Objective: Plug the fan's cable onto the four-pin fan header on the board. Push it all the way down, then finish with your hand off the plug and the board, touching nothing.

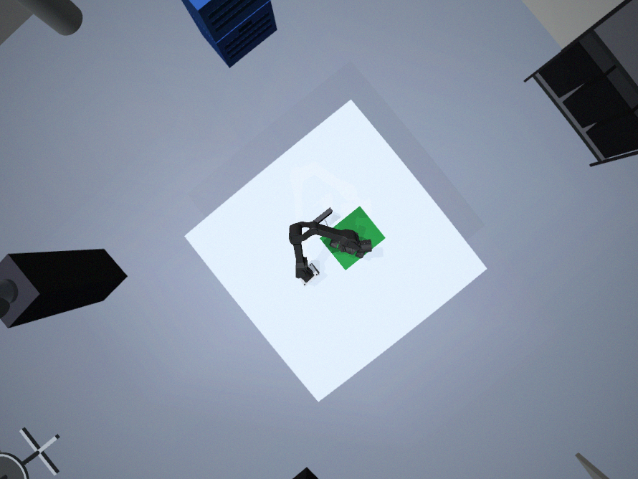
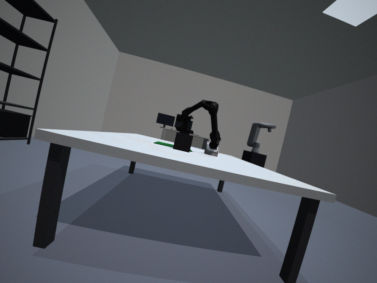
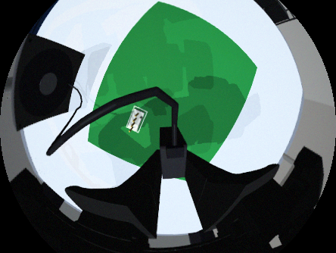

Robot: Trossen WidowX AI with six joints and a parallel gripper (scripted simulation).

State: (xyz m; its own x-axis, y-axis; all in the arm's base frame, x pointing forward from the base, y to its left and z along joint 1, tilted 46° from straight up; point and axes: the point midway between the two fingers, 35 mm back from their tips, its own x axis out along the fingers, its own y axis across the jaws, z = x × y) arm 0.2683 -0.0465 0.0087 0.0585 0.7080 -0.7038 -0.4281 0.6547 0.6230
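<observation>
Right now the white four-pin header is 5 cm to the left of my gripper tip and 7 cm below it. Round my gripper tip: fan: 2 cm ahead, 21 cm to the left, 1 cm below; then black plug: 1 cm ahead, 1 cm above; then green board: 6 cm ahead, 8 cm below.
</observation>
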